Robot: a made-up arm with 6 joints. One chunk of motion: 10 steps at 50 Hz.
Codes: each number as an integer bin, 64 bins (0 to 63) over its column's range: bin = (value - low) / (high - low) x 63, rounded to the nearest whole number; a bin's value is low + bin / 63 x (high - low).
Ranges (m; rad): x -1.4..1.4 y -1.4..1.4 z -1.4..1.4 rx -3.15..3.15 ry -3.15..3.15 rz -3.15..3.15
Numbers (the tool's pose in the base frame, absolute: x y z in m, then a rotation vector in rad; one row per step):
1: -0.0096 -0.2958 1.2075 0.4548 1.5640 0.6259
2: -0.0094 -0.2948 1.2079 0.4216 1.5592 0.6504
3: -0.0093 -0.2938 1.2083 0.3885 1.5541 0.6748
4: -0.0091 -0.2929 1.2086 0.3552 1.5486 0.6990
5: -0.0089 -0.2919 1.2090 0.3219 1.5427 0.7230
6: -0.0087 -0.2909 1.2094 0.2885 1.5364 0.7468
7: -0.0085 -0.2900 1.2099 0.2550 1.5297 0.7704
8: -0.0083 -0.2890 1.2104 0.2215 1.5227 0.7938
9: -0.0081 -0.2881 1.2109 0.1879 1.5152 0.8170
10: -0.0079 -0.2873 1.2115 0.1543 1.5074 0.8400
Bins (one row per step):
1: 31 25 59 36 47 38
2: 31 25 59 36 47 38
3: 31 25 59 35 47 38
4: 31 25 59 35 47 38
5: 31 25 59 35 47 39
6: 31 25 59 34 47 39
7: 31 25 59 34 47 39
8: 31 25 59 34 47 39
9: 31 25 59 33 47 40
10: 31 25 59 33 47 40

